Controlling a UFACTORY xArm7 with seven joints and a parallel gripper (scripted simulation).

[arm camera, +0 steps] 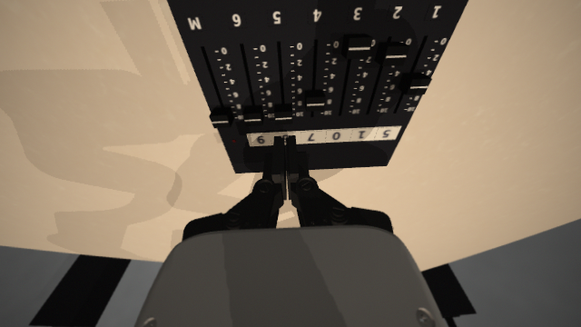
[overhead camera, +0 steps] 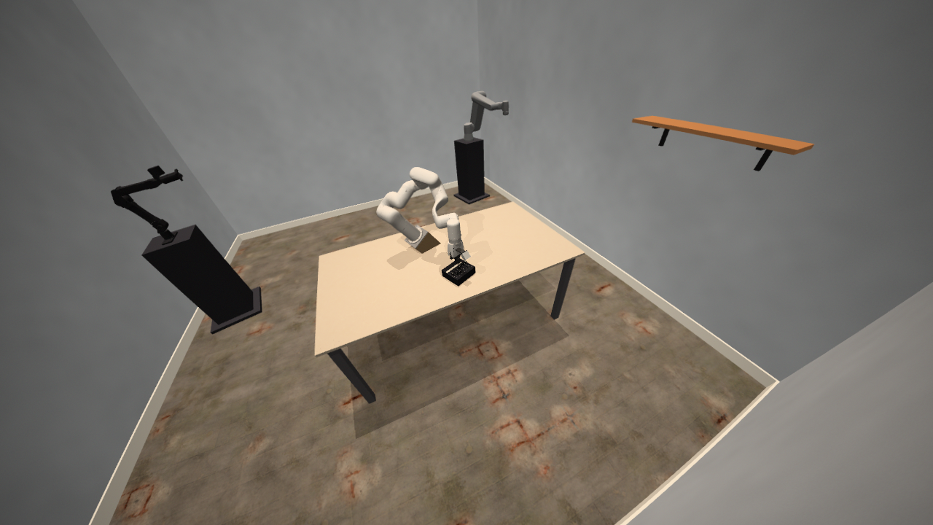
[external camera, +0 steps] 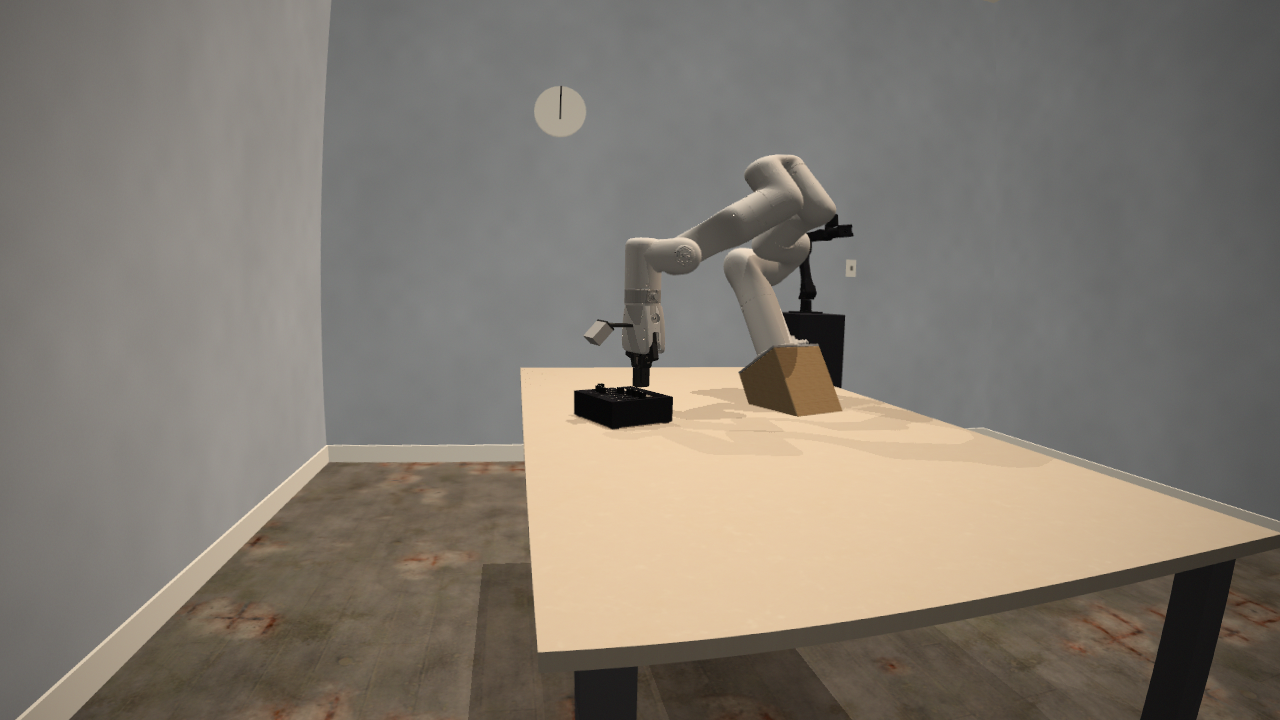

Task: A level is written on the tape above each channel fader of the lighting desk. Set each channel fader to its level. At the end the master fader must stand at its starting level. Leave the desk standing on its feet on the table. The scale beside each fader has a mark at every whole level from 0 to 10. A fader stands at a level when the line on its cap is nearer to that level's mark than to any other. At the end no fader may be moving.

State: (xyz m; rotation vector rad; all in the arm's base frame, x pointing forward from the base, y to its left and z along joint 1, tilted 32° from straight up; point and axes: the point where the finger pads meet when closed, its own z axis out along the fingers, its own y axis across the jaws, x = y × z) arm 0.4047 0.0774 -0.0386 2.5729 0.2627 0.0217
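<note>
Now: hand 3 cm short of the channel 5 fader cap and 3 cm above it. The rest, counted from my hand: master fader cap 2 cm ahead, 5 cm to the left, 3 cm below; then channel 4 fader cap 4 cm ahead, 2 cm to the right, 3 cm below; then channel 6 fader cap 2 cm ahead, 3 cm to the left, 3 cm below.
</note>
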